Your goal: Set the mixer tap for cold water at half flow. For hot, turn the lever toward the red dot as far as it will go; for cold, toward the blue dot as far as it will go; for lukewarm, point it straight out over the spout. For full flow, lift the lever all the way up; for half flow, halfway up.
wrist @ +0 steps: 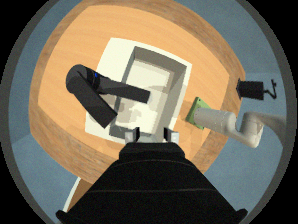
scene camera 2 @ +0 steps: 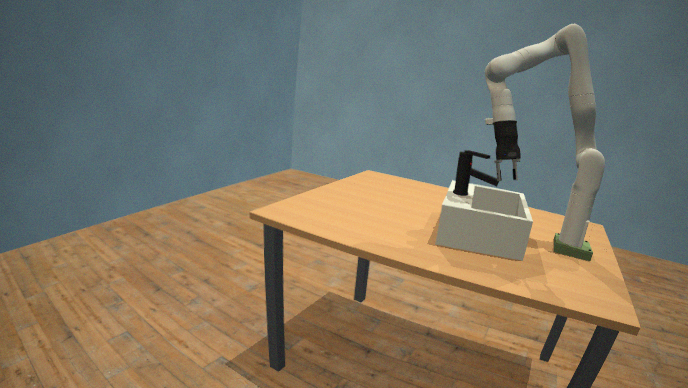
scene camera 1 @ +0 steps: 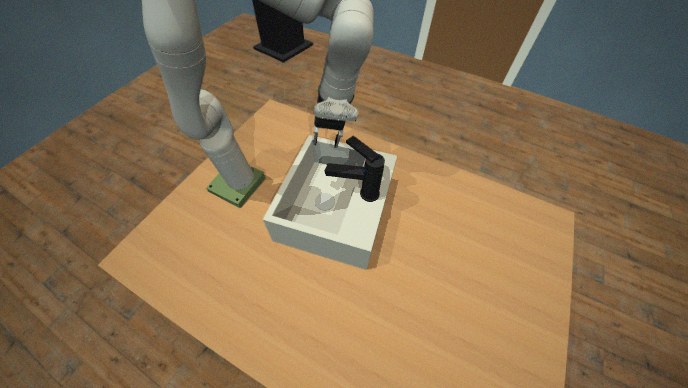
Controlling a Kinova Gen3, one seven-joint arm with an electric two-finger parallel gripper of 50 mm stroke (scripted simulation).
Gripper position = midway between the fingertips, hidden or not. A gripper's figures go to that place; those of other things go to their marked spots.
Labels:
My gripper (wrist: pixel 151 132): 0.18 m from the lens. A lever (wrist: pixel 95 105): 0.11 m from the lens. A white basin (wrist: pixel 166 75): 0.39 m from the lens. The marked spots on the white basin and the lever are 0.33 m apart.

